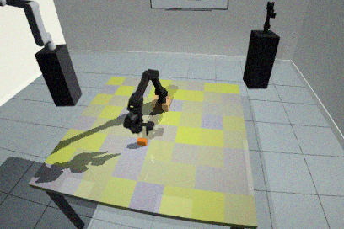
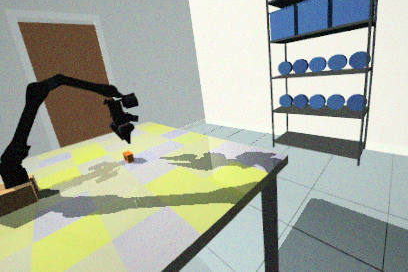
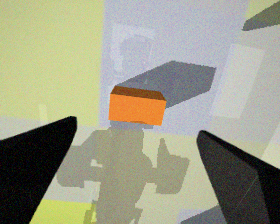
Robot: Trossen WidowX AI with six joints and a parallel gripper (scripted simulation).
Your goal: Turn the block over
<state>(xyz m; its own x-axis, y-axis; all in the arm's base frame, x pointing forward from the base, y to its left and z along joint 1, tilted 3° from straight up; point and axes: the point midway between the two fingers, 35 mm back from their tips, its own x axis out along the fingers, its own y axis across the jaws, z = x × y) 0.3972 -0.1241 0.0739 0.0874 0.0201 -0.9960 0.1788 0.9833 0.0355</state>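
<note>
Right now the orange block is 20 mm behind my gripper tip and 80 mm below it.
</note>
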